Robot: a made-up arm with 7 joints.
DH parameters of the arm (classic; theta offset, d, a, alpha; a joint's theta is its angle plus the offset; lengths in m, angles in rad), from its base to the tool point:
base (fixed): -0.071 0 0 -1.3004
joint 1: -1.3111 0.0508 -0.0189 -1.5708
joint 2: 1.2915 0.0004 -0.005 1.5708
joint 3: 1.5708 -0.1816 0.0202 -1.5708
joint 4: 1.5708 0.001 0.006 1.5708
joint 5: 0 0.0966 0.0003 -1.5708
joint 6: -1.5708 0 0.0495 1.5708
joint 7: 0 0.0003 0 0
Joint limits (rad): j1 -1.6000..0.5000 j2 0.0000..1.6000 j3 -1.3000..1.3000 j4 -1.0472..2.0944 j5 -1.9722..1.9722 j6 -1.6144..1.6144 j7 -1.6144..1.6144
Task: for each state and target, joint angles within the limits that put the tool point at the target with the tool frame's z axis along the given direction. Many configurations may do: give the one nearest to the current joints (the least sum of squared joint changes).
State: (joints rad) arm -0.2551 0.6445 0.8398 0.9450 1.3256 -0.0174 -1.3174
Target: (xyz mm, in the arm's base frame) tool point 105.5 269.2 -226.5 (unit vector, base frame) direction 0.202 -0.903 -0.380
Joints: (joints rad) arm -0.3289 0.7199 0.4672 1.1979 1.6514 -0.3301 -1.3174
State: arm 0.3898 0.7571 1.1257 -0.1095 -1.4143 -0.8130 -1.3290
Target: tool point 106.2 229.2 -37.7 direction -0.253 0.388 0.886
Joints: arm 0.3438 1.1685 0.5257 -0.3621 -1.6594 -0.2516 -1.3290
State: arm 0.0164 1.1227 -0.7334 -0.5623 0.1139 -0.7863 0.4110
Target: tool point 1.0 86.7 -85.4 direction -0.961 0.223 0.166
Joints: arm 0.3370 0.9343 -0.2712 -1.0167 0.6740 -0.9757 0.4110
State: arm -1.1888 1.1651 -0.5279 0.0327 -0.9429 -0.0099 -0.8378
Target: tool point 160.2 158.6 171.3 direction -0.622 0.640 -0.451
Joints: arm -1.6000 1.0196 0.0764 -0.0298 -1.4439 -0.7387 -0.8378
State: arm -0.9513 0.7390 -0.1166 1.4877 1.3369 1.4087 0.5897
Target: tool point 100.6 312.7 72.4 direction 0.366 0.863 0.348
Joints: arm -1.5968 1.3772 0.6763 1.3261 1.7050 1.6144 0.5897
